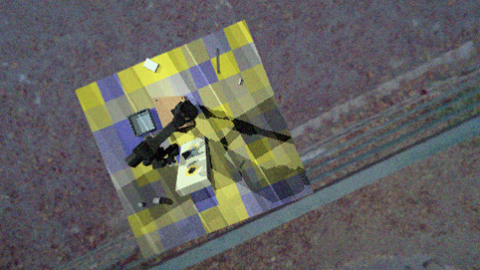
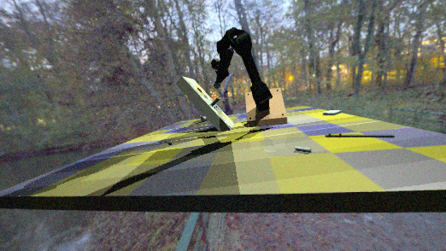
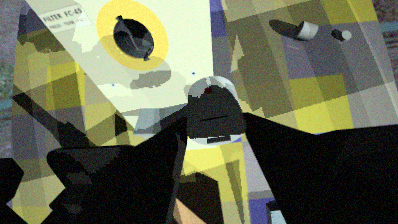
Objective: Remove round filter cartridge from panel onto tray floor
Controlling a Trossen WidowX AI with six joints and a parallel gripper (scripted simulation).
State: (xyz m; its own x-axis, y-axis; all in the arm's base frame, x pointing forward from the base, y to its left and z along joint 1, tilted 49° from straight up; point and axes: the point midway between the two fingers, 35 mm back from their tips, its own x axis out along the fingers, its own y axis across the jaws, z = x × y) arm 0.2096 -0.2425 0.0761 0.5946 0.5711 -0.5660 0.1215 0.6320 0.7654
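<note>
The grey-rimmed tray is 34 cm behind my gripper tip, 17 cm to the right of it and 27 cm below it. Also, from my gripper tip: white cylinder 20 cm ahead, 32 cm to the right, 25 cm below; then round filter cartridge right at my gripper tip; then cream service panel 8 cm ahead, 7 cm to the left, 11 cm below.
</note>
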